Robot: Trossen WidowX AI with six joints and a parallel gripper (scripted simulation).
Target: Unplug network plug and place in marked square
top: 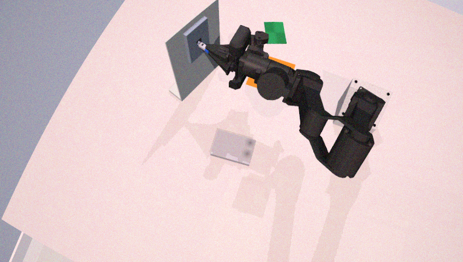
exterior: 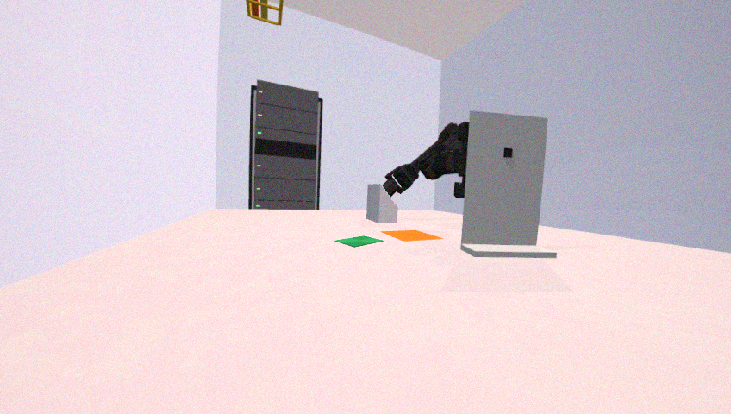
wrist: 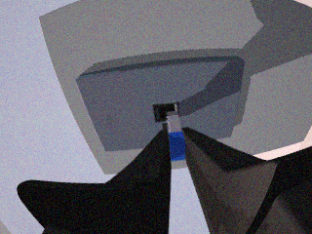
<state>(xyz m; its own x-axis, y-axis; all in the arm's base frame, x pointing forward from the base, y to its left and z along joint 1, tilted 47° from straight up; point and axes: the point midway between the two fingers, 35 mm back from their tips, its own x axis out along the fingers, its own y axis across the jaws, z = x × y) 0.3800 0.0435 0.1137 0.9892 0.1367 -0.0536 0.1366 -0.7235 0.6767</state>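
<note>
My gripper tip is now 14 cm past the orange marked square, 13 cm to the left of it and 20 cm above it. Round my gripper tip: upright grey panel: 4 cm ahead, 1 cm to the right, 7 cm below; then network plug: right at my gripper tip; then flat grey plate: 14 cm behind, 13 cm to the left, 19 cm below.
</note>
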